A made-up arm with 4 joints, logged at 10 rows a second.
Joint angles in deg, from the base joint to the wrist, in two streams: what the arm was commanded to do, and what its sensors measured. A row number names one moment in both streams.
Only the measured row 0 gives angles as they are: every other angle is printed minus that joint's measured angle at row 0.
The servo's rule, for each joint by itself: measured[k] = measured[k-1] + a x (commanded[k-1-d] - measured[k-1]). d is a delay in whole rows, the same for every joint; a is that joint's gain. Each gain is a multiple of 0.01, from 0.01 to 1. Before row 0 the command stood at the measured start. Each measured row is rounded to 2 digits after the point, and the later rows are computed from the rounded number. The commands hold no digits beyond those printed.
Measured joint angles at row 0:
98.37 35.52 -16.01 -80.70
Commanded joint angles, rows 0 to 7:
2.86 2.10 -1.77 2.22
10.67 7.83 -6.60 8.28
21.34 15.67 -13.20 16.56
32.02 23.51 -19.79 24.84
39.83 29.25 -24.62 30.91
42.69 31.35 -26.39 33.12
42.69 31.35 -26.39 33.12
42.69 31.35 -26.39 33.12
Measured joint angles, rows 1 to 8:
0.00 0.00 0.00 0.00
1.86 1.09 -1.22 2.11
7.59 4.59 -4.93 7.97
16.53 10.35 -10.64 16.13
26.60 17.19 -16.95 24.40
35.20 23.46 -22.24 30.58
40.07 27.56 -25.10 32.99
41.77 29.53 -25.99 33.11
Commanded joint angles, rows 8 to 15:
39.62 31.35 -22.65 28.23
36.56 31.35 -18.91 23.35
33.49 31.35 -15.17 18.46
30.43 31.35 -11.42 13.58
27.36 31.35 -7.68 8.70
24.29 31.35 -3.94 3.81
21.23 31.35 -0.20 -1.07
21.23 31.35 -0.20 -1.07
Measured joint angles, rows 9 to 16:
42.37 30.48 -26.27 33.12
40.58 30.93 -23.77 28.47
37.97 31.15 -20.42 23.61
35.06 31.25 -16.80 18.72
32.05 31.30 -13.09 13.84
29.00 31.33 -9.36 8.96
25.94 31.34 -5.62 4.07
22.88 31.35 -1.88 -0.81

